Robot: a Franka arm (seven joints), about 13 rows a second.
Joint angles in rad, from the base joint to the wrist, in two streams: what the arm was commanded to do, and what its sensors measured. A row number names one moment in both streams.
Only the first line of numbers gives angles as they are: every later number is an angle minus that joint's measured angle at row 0.
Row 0, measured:
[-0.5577, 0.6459, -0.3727, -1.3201, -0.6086, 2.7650, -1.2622]
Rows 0 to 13, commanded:
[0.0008, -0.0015, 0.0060, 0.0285, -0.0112, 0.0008, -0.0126]
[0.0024, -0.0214, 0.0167, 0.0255, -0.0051, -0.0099, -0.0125]
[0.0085, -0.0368, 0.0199, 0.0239, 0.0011, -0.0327, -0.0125]
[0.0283, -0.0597, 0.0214, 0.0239, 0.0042, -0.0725, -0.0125]
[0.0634, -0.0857, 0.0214, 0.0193, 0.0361, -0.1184, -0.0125]
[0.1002, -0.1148, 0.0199, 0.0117, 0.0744, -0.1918, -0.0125]
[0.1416, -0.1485, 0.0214, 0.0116, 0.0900, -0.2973, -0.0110]
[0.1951, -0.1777, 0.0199, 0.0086, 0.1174, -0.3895, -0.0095]
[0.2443, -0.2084, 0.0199, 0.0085, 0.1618, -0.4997, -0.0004]
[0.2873, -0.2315, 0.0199, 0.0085, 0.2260, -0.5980, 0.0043]
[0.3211, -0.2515, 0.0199, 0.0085, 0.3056, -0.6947, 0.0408]
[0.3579, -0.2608, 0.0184, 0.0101, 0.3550, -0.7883, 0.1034]
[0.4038, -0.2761, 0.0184, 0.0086, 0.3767, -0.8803, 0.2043]
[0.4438, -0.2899, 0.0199, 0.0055, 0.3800, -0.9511, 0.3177]
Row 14, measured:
[0.3830, -0.2480, 0.0249, 0.0379, 0.3468, -0.8454, 0.1685]
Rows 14 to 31, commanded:
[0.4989, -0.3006, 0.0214, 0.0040, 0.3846, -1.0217, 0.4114]
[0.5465, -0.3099, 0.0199, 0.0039, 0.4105, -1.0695, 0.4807]
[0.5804, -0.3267, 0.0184, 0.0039, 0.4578, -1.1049, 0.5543]
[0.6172, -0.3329, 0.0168, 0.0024, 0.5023, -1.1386, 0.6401]
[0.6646, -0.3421, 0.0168, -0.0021, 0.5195, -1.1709, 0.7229]
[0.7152, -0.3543, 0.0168, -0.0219, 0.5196, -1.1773, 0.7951]
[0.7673, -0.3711, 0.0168, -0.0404, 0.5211, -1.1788, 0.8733]
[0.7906, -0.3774, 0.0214, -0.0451, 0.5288, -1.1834, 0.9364]
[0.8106, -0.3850, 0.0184, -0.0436, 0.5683, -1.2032, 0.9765]
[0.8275, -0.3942, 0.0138, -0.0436, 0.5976, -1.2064, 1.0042]
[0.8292, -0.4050, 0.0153, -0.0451, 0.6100, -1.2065, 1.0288]
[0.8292, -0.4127, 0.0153, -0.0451, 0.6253, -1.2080, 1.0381]
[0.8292, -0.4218, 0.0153, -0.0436, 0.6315, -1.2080, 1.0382]
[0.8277, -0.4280, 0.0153, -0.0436, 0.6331, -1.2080, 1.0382]
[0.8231, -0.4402, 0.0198, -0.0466, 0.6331, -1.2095, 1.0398]
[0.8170, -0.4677, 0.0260, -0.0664, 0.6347, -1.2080, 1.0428]
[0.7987, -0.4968, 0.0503, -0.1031, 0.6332, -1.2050, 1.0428]
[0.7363, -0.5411, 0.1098, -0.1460, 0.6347, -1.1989, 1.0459]
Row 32, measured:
[0.8046, -0.4385, 0.0368, -0.0399, 0.6094, -1.2077, 1.0265]
